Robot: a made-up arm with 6 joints. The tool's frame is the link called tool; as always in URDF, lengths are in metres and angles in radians. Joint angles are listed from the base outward.
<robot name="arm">
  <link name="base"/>
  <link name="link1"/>
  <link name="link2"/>
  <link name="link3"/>
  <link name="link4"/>
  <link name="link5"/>
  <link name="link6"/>
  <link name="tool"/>
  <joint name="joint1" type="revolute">
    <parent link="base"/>
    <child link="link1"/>
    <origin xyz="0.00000 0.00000 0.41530" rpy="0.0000 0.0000 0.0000"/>
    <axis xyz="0 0 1"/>
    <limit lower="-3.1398" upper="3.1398"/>
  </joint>
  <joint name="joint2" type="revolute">
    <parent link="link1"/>
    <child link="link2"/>
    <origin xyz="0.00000 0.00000 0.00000" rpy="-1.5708 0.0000 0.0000"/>
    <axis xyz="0 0 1"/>
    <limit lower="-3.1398" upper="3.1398"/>
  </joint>
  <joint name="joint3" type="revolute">
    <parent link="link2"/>
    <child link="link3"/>
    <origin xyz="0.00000 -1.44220 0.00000" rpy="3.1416 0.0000 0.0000"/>
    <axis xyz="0 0 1"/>
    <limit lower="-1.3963" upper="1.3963"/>
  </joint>
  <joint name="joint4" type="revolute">
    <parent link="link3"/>
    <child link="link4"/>
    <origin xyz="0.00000 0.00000 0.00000" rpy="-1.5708 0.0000 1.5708"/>
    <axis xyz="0 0 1"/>
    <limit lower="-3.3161" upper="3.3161"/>
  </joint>
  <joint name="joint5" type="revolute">
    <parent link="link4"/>
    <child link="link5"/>
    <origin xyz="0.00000 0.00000 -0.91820" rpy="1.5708 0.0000 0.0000"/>
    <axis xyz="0 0 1"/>
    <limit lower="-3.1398" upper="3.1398"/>
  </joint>
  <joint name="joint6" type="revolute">
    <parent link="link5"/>
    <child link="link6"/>
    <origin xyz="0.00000 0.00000 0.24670" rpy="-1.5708 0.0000 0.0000"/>
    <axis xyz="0 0 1"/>
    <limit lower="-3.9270" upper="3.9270"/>
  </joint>
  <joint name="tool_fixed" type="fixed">
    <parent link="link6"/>
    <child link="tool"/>
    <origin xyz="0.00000 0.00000 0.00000" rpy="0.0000 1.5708 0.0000"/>
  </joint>
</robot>
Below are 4 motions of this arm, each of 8 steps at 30 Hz.
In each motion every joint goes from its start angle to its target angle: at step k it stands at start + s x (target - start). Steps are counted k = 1, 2, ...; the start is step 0. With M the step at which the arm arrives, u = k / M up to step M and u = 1 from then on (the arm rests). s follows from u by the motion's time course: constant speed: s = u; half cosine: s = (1 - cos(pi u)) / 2; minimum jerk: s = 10 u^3 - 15 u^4 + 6 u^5.
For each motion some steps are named. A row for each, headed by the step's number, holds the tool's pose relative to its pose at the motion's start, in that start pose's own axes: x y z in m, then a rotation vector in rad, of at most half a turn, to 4 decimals.
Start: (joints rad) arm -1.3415 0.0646 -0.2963 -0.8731 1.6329 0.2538
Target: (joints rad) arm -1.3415 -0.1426 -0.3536 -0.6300 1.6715 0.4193
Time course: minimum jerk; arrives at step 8
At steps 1, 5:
1: 0.0017 -0.0004 0.0041 -0.0006 -0.0031 0.0031
5: 0.0690 -0.0267 0.1852 -0.0295 -0.1521 0.1290

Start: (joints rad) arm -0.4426 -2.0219 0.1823 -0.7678 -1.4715 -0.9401
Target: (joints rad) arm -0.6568 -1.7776 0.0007 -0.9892 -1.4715 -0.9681
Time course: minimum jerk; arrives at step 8
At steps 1, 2, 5, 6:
1: 0.0103 0.0027 0.0026 0.0038 0.0041 -0.0048
2: 0.0662 0.0159 0.0167 0.0252 0.0258 -0.0311
5: 0.4536 0.0452 0.1089 0.2047 0.1518 -0.2081
6: 0.5546 0.0346 0.1323 0.2622 0.1774 -0.2532

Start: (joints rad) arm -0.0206 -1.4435 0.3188 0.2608 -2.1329 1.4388
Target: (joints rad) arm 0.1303 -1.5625 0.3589 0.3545 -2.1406 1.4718
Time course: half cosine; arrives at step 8
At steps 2, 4, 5, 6, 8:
2: 0.0004 0.0256 -0.0459 -0.0002 -0.0148 -0.0184
4: 0.0086 0.0871 -0.1592 0.0021 -0.0513 -0.0617
5: 0.0174 0.1202 -0.2216 0.0051 -0.0716 -0.0845
6: 0.0274 0.1480 -0.2750 0.0085 -0.0890 -0.1033
8: 0.0383 0.1730 -0.3234 0.0122 -0.1049 -0.1200

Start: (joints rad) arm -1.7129 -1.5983 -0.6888 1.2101 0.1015 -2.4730
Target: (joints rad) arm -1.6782 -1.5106 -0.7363 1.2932 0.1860 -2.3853
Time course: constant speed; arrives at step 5
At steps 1, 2, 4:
1: 0.0252 -0.0103 0.0028 -0.0257 0.0266 -0.0145
2: 0.0502 -0.0210 0.0051 -0.0511 0.0540 -0.0284
4: 0.0990 -0.0437 0.0081 -0.1005 0.1115 -0.0542

